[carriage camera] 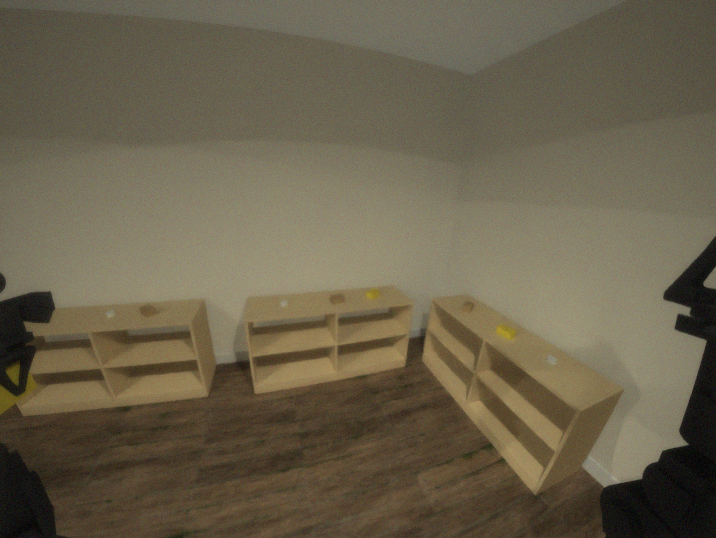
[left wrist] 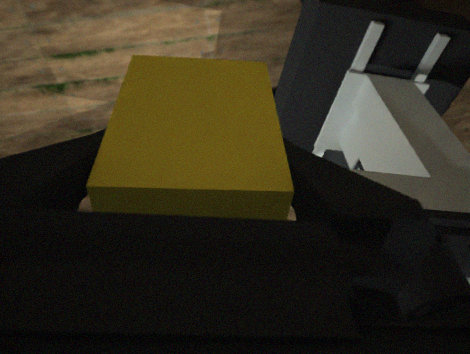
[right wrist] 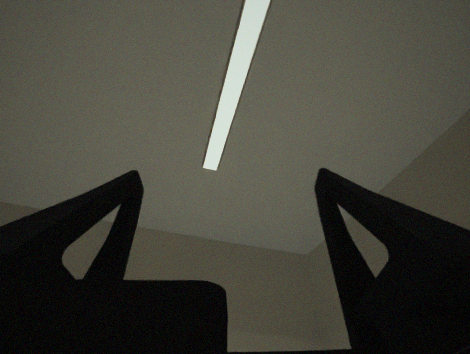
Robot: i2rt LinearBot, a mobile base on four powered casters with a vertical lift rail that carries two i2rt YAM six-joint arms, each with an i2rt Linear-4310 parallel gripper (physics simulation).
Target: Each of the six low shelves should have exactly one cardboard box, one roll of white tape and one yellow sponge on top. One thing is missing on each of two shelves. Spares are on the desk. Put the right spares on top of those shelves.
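Note:
My left gripper (left wrist: 200, 137) is shut on a yellow sponge (carriage camera: 8, 390) (left wrist: 190, 125), at the left edge of the carriage view, in front of the left shelf (carriage camera: 180, 307). That shelf bears a white tape roll (carriage camera: 109, 313) and a cardboard box (carriage camera: 148, 310); its left end is partly hidden by the arm. The middle shelf (carriage camera: 311, 305) bears a tape roll (carriage camera: 283, 303), a box (carriage camera: 337, 299) and a sponge (carriage camera: 372, 294). The right shelf (carriage camera: 584, 382) bears a box (carriage camera: 467, 306), a sponge (carriage camera: 506, 332) and a tape roll (carriage camera: 551, 359). My right gripper (right wrist: 228, 178) is open and empty. The desk does not show.
Dark wooden floor (carriage camera: 300, 457) lies between me and the shelves. Walls stand behind them, meeting in a corner behind the gap between the middle and right shelves. Part of the robot's grey and white base (left wrist: 385, 130) shows in the left wrist view. A ceiling lamp (right wrist: 235, 85) shows above the right gripper.

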